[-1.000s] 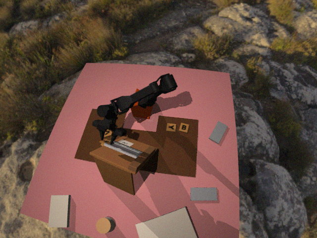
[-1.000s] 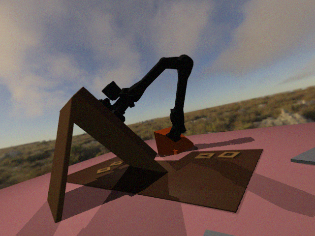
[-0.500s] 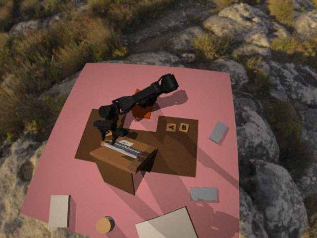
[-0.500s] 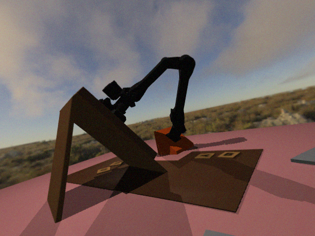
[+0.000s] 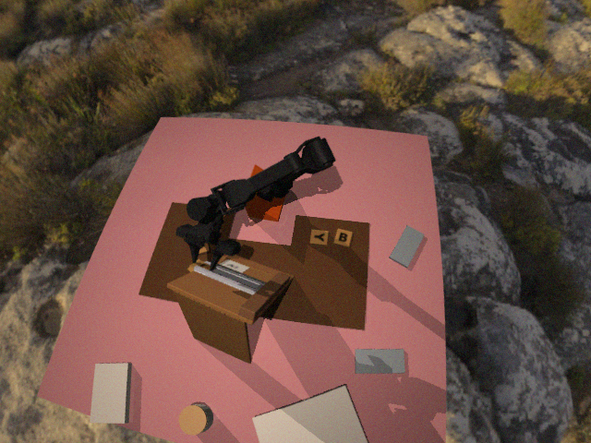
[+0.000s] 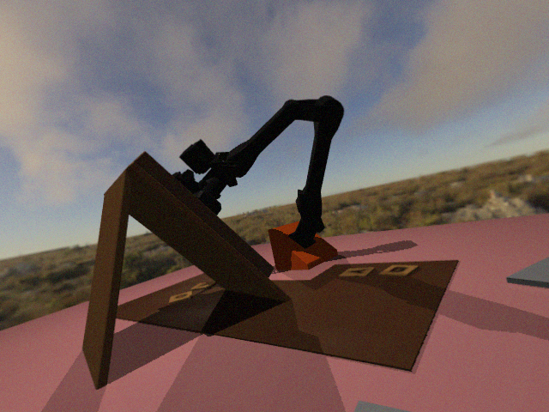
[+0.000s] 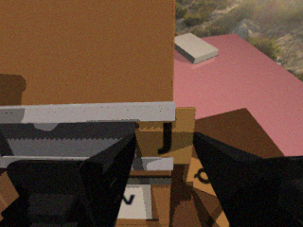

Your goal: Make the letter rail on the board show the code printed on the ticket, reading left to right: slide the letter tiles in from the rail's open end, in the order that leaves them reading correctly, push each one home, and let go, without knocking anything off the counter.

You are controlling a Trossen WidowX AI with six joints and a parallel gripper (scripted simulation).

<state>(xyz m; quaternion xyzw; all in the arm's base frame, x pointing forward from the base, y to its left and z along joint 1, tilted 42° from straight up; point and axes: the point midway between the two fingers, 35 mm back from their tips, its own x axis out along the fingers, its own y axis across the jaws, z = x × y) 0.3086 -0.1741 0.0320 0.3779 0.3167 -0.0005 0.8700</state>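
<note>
Now: gripper tip 40 mm past the white ticket, 70 mm to the right of it and 80 mm above it. The rest, counted from my gripper tip: brown mat (140 mm behind, 110 mm to the left, 160 mm below); then white block (410 mm ahead, 260 mm to the right, 150 mm below).
</note>
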